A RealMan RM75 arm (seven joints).
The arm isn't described. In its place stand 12 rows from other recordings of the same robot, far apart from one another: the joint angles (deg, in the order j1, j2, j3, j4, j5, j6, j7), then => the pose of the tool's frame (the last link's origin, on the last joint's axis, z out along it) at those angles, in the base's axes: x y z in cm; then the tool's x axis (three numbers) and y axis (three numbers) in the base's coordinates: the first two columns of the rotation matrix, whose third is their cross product.
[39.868 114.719 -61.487 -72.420 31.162 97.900 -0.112] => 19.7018 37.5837 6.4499 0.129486 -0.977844 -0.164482 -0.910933 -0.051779 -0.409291
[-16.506 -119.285 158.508 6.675 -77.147 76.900 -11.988] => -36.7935 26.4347 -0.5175 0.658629 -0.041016 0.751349 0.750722 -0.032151 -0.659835
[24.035 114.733 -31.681 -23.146 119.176 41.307 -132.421] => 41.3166 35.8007 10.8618 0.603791 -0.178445 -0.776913 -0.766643 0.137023 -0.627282
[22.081 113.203 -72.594 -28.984 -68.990 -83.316 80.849] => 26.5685 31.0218 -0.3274 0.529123 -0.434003 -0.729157 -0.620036 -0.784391 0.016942
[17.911 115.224 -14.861 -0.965 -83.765 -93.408 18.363] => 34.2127 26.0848 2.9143 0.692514 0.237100 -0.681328 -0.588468 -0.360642 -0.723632
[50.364 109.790 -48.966 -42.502 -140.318 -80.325 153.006] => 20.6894 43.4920 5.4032 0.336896 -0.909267 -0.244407 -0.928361 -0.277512 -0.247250
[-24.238 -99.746 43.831 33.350 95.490 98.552 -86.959] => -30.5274 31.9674 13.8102 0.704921 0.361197 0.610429 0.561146 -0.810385 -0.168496
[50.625 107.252 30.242 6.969 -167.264 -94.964 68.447] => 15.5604 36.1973 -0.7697 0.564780 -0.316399 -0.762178 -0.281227 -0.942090 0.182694
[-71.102 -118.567 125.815 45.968 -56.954 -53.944 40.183] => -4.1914 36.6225 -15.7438 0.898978 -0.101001 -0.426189 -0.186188 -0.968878 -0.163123
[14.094 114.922 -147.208 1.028 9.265 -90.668 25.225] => 34.5228 18.4025 -5.0306 0.759951 -0.137229 -0.635329 -0.457961 -0.806679 -0.373551
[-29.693 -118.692 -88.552 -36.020 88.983 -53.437 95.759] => -24.0887 33.6075 -10.1985 0.896349 0.360023 0.258730 0.418269 -0.880207 -0.224248
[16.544 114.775 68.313 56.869 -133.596 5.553 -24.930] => 27.5150 35.9564 -5.7102 0.776860 -0.471869 -0.416927 -0.605120 -0.376371 -0.701552
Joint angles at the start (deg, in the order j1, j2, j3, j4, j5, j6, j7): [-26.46, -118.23, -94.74, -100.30, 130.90, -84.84, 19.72]
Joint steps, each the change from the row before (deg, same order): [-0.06, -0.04, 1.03, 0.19, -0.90, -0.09, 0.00]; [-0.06, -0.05, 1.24, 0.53, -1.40, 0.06, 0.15]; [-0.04, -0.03, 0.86, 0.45, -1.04, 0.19, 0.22]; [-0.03, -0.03, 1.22, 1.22, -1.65, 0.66, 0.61]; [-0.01, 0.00, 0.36, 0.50, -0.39, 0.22, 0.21]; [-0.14, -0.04, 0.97, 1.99, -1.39, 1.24, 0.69]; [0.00, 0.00, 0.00, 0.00, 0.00, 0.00, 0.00]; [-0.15, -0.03, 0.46, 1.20, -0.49, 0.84, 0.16]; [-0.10, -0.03, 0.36, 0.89, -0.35, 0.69, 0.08]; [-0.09, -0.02, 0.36, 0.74, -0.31, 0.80, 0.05]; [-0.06, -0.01, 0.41, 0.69, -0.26, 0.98, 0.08]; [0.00, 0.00, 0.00, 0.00, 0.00, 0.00, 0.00]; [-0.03, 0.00, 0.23, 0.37, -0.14, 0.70, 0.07]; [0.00, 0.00, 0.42, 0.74, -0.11, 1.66, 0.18]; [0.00, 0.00, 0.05, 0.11, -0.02, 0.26, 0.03]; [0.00, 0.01, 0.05, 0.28, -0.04, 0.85, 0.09]
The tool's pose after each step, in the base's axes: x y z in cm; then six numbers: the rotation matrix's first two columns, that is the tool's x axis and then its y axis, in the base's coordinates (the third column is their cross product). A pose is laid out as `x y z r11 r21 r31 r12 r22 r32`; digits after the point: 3 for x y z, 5 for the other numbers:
-9.436 31.762 1.163 0.80403 0.57828 0.13829 0.59190 -0.75640 -0.27840
-9.152 31.334 0.512 0.80781 0.57557 0.12709 0.58782 -0.77072 -0.24589
-8.958 31.055 0.060 0.81083 0.57262 0.12108 0.58434 -0.78030 -0.22287
-8.828 30.747 -0.666 0.81270 0.57125 0.11484 0.58244 -0.79081 -0.18810
-8.862 30.684 -0.896 0.81242 0.57228 0.11169 0.58291 -0.79252 -0.17924
-8.962 30.656 -1.635 0.80797 0.57865 0.11110 0.58922 -0.79362 -0.15161
-8.962 30.656 -1.635 0.80797 0.57865 0.11110 0.58922 -0.79362 -0.15161
-9.065 30.742 -2.022 0.80276 0.58562 0.11233 0.59627 -0.79016 -0.14182
-9.141 30.810 -2.315 0.79836 0.59128 0.11404 0.60210 -0.78691 -0.13511
-9.168 30.896 -2.569 0.79477 0.59526 0.11831 0.60672 -0.78414 -0.13048
-9.185 31.005 -2.819 0.79187 0.59784 0.12461 0.61033 -0.78174 -0.12800
-9.185 31.005 -2.819 0.79187 0.59784 0.12461 0.61033 -0.78174 -0.12800
-9.177 31.098 -2.947 0.79054 0.59835 0.13051 0.61189 -0.78053 -0.12794
-9.204 31.361 -3.172 0.78759 0.59874 0.14565 0.61528 -0.77705 -0.13274
-9.207 31.405 -3.200 0.78708 0.59876 0.14829 0.61585 -0.77646 -0.13359
-9.204 31.586 -3.229 0.78538 0.59829 0.15883 0.61769 -0.77425 -0.13785

